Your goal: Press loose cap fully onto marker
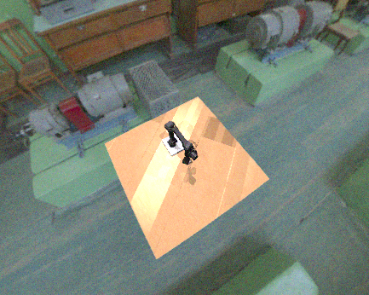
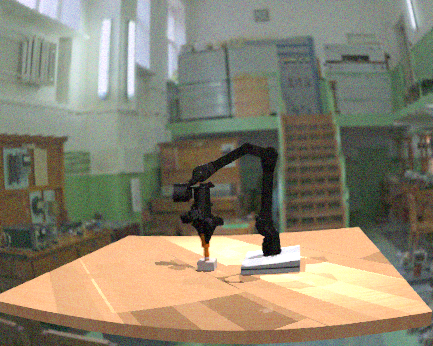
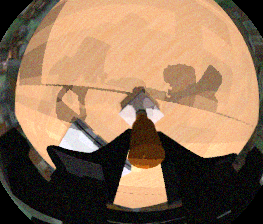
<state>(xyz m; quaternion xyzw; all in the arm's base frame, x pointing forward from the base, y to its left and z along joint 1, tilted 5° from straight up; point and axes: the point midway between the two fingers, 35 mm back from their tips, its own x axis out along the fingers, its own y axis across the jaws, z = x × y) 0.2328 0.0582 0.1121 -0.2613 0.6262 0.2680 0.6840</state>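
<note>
The holder block is 8 cm below my gripper tip. Round my gripper tip: orange cap: 1 cm above.
</note>
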